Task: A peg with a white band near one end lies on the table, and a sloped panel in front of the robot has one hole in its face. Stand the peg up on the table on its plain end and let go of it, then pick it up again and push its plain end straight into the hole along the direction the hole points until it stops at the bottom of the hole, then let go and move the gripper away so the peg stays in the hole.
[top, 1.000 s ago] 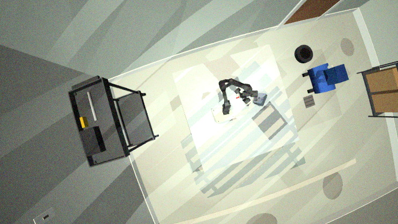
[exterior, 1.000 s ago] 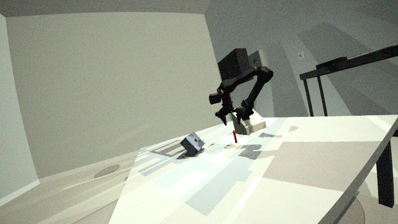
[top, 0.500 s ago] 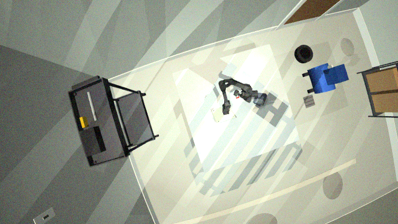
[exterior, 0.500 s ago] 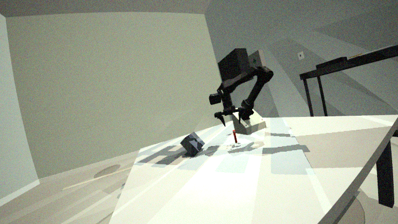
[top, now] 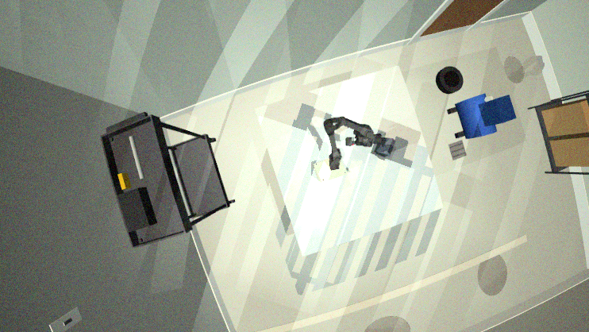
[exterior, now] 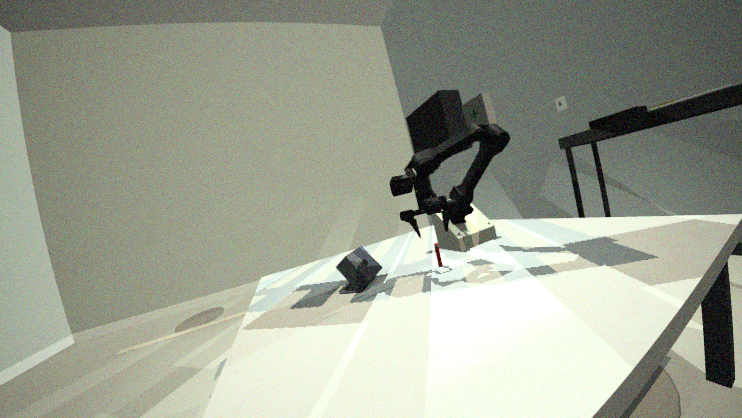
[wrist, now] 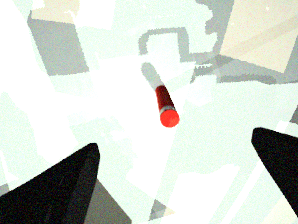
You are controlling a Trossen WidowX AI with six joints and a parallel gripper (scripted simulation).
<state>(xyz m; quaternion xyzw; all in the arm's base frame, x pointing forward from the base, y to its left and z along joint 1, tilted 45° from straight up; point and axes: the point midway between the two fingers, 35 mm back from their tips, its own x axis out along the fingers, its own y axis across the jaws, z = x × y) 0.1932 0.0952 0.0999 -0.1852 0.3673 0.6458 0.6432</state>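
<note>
Now: the red peg 50 mm below my gripper tip. Also, from my gripper tip: sloped panel 260 mm ahead, 70 mm to the right, 50 mm below.
</note>
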